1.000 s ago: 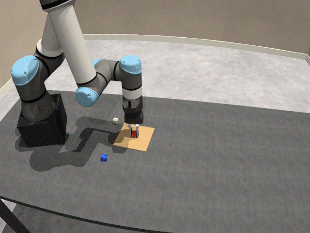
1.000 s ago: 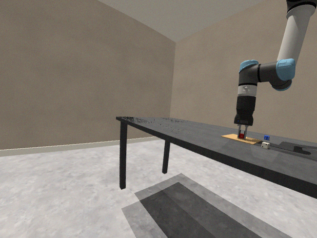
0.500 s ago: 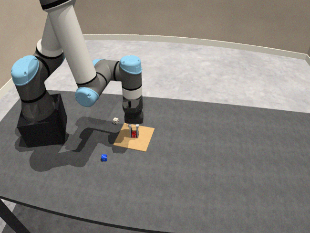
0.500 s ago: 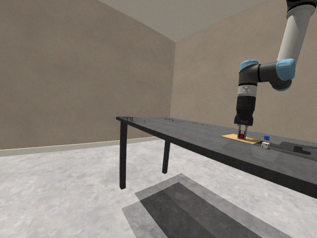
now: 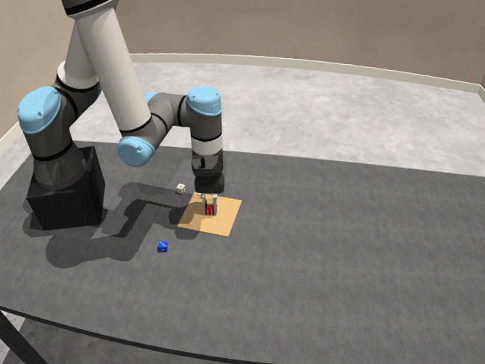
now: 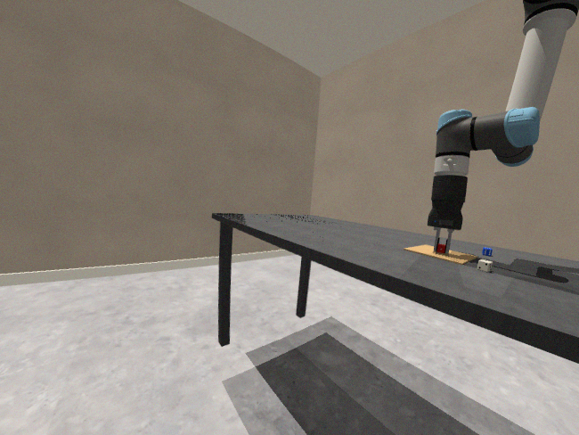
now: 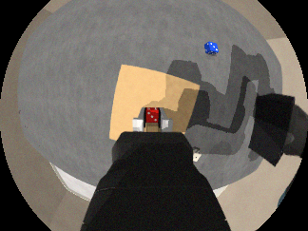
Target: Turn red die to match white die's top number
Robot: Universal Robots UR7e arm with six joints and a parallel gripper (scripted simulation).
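Now: the red die 1 cm below my hand. The rest, counted from my hand: blue die (14 cm to the right, 10 cm behind, 1 cm below); then white die (10 cm behind, 9 cm to the left, 1 cm below); then tan mat (2 cm below).
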